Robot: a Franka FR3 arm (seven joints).
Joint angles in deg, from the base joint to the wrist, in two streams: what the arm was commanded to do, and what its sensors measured. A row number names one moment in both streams.
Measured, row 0: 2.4 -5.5 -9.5 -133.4 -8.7 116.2 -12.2
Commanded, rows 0 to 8: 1.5 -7.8 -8.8 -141.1 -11.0 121.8 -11.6; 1.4 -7.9 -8.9 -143.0 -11.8 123.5 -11.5; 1.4 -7.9 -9.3 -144.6 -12.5 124.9 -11.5; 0.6 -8.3 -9.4 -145.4 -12.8 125.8 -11.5; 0.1 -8.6 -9.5 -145.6 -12.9 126.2 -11.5; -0.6 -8.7 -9.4 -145.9 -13.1 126.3 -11.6; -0.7 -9.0 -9.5 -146.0 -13.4 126.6 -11.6; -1.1 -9.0 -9.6 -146.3 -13.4 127.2 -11.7; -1.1 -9.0 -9.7 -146.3 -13.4 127.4 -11.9
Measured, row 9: 0.1 -6.7 -10.0 -143.7 -12.5 125.0 -12.2
